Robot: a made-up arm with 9 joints.
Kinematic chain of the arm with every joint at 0, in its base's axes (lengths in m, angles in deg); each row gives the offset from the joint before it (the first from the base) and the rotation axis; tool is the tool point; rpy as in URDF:
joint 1: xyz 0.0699 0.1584 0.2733 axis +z
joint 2: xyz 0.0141 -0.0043 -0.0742 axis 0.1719 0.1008 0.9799
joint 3: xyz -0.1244 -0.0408 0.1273 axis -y
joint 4: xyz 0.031 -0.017 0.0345 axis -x
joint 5: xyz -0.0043 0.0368 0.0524 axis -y
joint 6: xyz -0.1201 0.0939 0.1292 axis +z
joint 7: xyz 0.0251 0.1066 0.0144 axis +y
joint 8: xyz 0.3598 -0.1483 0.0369 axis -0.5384 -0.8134 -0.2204
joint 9: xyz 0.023 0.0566 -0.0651 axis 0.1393 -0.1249 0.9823
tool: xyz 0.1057 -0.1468 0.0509 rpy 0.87 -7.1 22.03
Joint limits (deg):
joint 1: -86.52..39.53
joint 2: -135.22..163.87
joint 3: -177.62..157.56
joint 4: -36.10..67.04
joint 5: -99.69..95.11
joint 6: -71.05..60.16
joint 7: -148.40..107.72
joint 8: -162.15..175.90
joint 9: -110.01..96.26
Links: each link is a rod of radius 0.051 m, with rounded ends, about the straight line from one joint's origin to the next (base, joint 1, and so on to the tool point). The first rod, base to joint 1, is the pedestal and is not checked.
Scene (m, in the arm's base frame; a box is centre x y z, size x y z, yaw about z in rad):
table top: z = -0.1
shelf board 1: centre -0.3 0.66 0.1 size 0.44 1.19 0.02 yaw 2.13
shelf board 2: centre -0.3 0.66 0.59 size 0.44 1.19 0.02 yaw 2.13
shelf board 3: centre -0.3 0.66 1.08 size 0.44 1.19 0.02 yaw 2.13
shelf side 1: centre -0.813 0.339 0.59 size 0.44 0.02 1 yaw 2.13
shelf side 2: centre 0.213 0.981 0.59 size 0.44 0.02 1 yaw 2.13
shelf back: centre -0.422 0.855 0.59 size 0.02 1.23 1 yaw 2.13
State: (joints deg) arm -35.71 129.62 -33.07 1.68 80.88 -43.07 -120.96 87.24 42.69
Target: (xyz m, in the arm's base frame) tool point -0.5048 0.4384 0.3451
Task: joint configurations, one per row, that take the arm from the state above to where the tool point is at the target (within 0.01 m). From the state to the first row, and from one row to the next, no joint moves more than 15 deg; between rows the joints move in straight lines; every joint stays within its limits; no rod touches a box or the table.
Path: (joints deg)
1: -47.99 117.19 -31.18 -2.43 84.92 -46.24 -126.44 86.85 44.34
2: -60.27 104.75 -29.29 -6.54 88.95 -49.41 -131.93 86.47 45.99
3: -72.55 92.32 -27.40 -10.65 92.99 -52.58 -137.41 86.08 47.64

